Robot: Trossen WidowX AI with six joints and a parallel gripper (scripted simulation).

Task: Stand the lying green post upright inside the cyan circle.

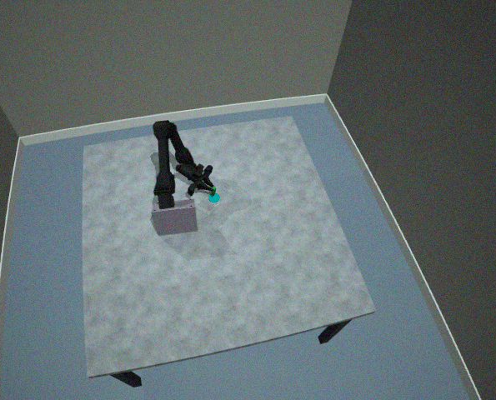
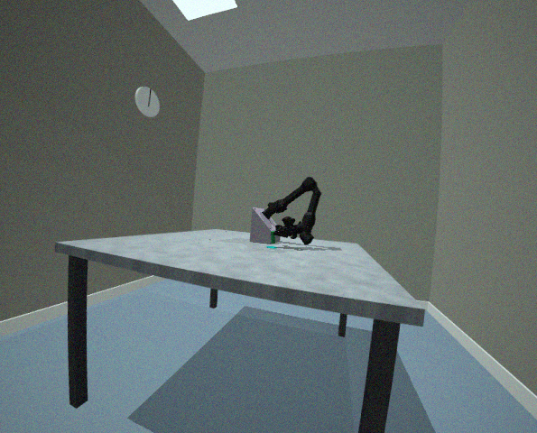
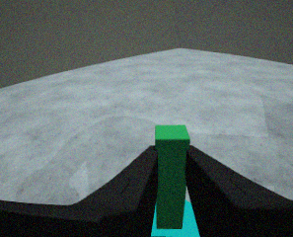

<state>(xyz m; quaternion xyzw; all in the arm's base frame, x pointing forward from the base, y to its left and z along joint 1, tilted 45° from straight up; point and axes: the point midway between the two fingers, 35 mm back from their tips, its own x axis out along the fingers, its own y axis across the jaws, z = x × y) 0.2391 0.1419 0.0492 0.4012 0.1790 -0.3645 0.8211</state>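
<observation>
My gripper tip is 20 mm above the green post. Also, from my gripper tip: cyan circle 80 mm below.
</observation>
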